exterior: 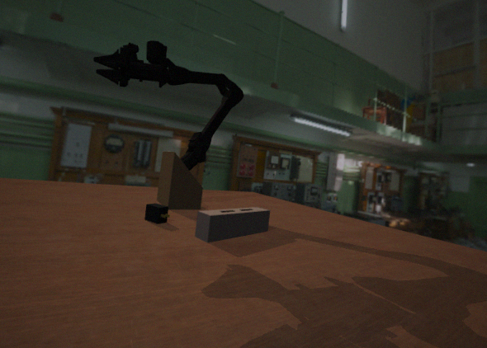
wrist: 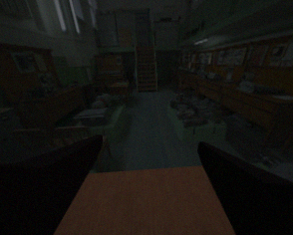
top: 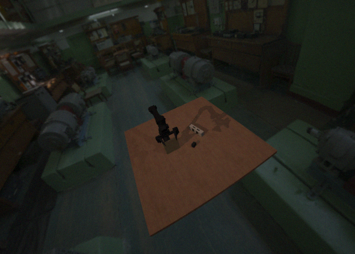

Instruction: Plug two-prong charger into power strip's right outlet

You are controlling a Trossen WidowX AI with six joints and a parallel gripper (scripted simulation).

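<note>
Right now the two-prong charger is 25 cm ahead of my gripper tip, 22 cm to the left of it and 41 cm below it.
</note>
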